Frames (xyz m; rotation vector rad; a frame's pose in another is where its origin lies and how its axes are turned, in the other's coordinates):
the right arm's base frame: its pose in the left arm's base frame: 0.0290 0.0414 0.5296 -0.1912 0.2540 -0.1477
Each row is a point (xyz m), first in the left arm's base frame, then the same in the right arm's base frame.
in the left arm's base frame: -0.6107 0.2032 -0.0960
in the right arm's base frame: -0.4927 0.2087 -0.7351
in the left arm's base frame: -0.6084 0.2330 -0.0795
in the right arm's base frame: -0.4994 0.2346 -0.7138
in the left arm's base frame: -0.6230 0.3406 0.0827
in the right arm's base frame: -0.5697 0.3039 -0.5454
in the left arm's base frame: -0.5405 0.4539 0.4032
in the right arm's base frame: -0.5851 0.3579 -0.2001
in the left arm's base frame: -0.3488 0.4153 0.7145
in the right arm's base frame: -0.4682 0.2794 0.1395
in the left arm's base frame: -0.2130 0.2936 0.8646
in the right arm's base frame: -0.3529 0.1467 0.2972
